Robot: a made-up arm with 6 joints.
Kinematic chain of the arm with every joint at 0, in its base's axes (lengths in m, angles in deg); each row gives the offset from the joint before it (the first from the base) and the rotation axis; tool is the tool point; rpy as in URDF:
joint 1: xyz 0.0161 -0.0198 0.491 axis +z
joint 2: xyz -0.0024 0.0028 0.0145 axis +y
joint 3: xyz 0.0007 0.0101 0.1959 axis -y
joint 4: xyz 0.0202 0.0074 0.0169 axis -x
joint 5: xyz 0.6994 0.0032 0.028 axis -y
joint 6: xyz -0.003 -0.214 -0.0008 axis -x
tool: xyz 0.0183 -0.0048 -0.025 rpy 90 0 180
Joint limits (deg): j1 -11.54..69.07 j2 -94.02..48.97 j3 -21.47..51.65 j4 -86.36..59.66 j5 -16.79..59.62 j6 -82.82..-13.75
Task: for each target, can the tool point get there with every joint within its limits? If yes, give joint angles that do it. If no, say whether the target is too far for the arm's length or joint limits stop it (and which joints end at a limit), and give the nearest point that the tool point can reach.
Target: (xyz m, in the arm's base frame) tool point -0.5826 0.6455 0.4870
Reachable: no: joint limits stop it (at a limit: joint 1, joint 2, joint 3, joint 4, joint 5, joint 6) | nearest point -0.8894 0.1220 0.7446 | short by 0.659 m
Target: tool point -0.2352 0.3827 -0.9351
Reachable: no: too far | nearest point 0.0998 0.1790 -0.1340 | short by 0.892 m
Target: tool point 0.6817 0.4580 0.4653
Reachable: yes | joints 46.62 29.45 17.20 -28.06 17.67 -69.55
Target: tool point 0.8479 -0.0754 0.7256
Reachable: yes | joints 8.34 22.89 25.36 -6.58 20.91 -47.20
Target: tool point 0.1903 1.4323 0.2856
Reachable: no: too far | nearest point 0.3366 0.8078 0.4308 | short by 0.658 m
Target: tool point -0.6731 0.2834 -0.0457
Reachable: no: joint limits stop it (at a limit: joint 1, joint 2, joint 3, joint 4, joint 5, joint 6) | nearest point 0.0824 0.1775 -0.1155 | short by 0.766 m
